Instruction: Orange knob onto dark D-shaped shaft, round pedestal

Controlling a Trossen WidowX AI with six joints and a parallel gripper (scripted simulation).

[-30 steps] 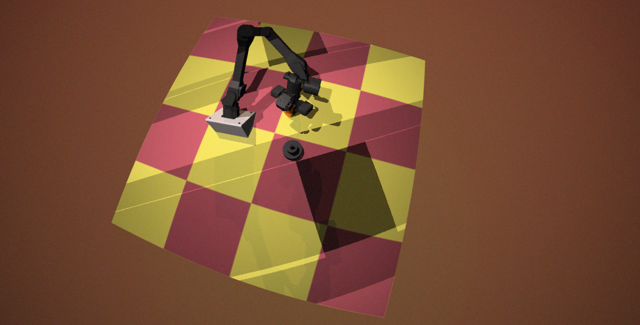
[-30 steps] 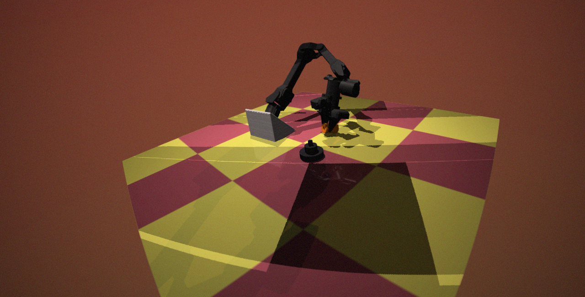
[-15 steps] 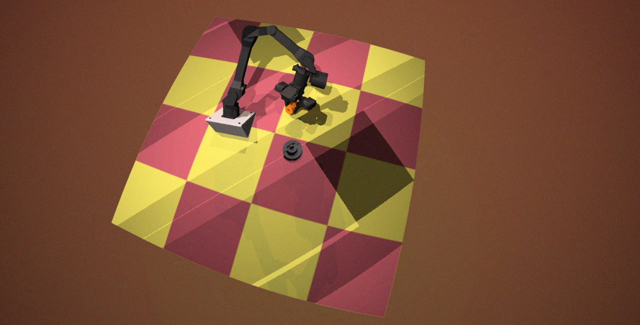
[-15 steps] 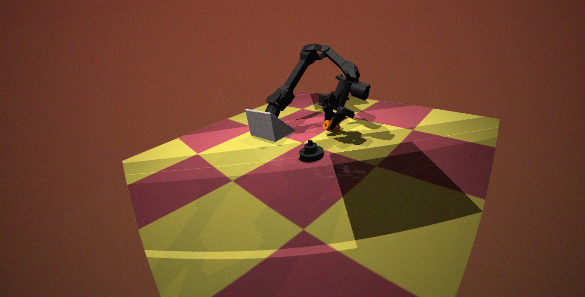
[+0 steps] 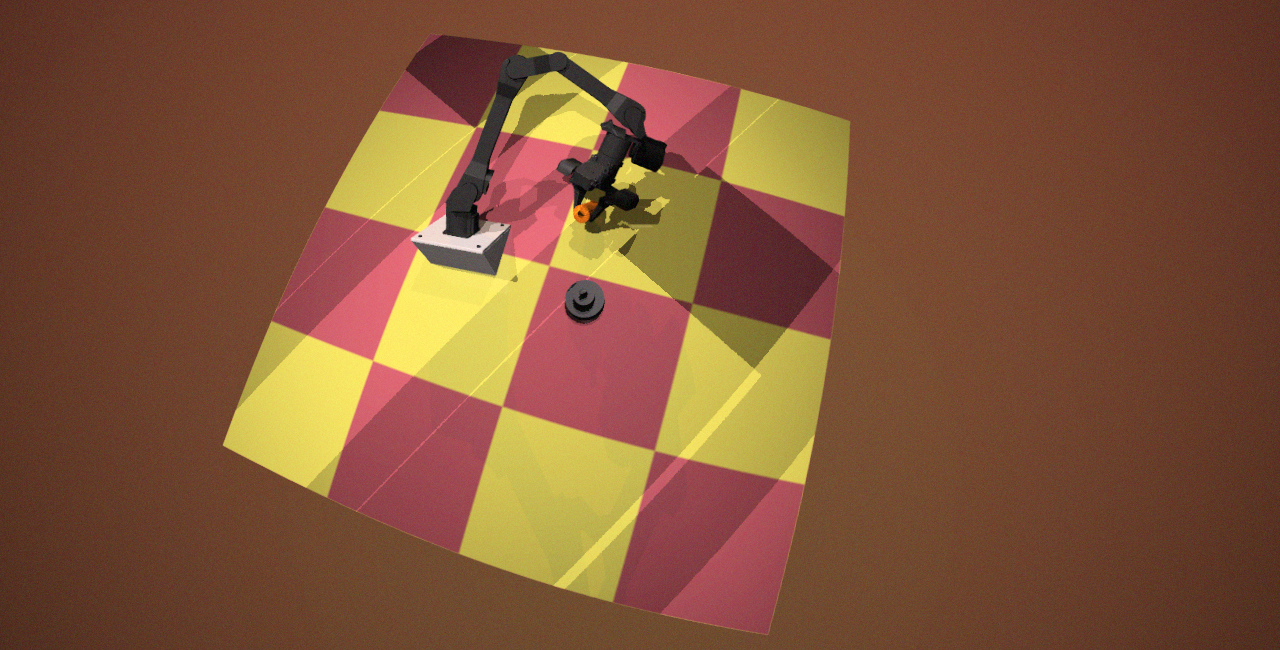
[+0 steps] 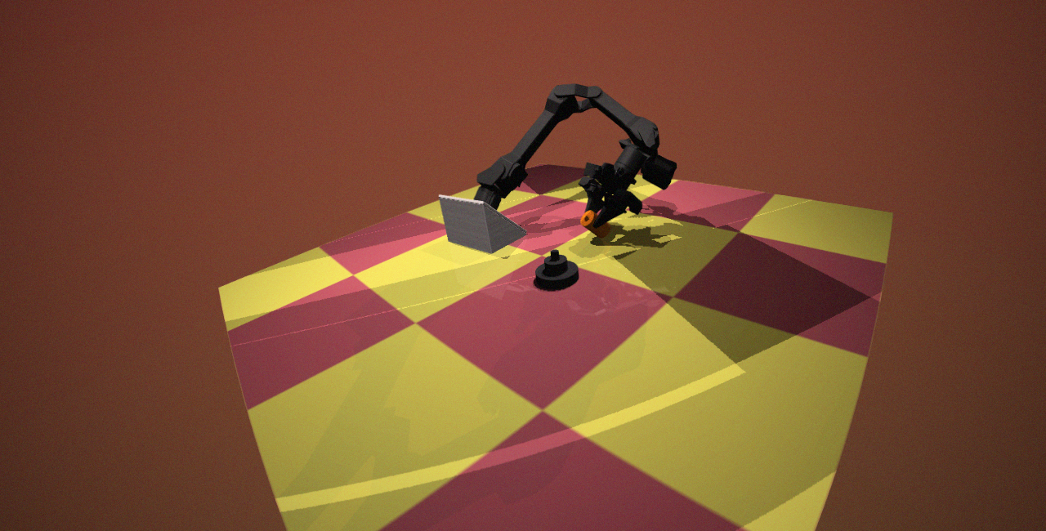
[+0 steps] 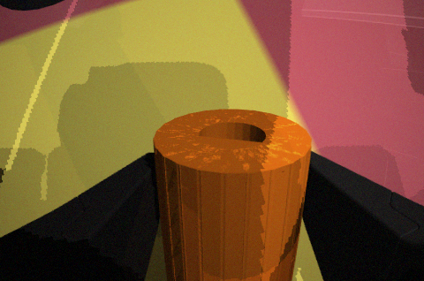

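Right now the round dark pedestal is 5 cm ahead of my gripper tip, 18 cm to the right of it and 1 cm below it. The rest, counted from my gripper tip: orange knob: 1 cm ahead, 2 cm to the left.
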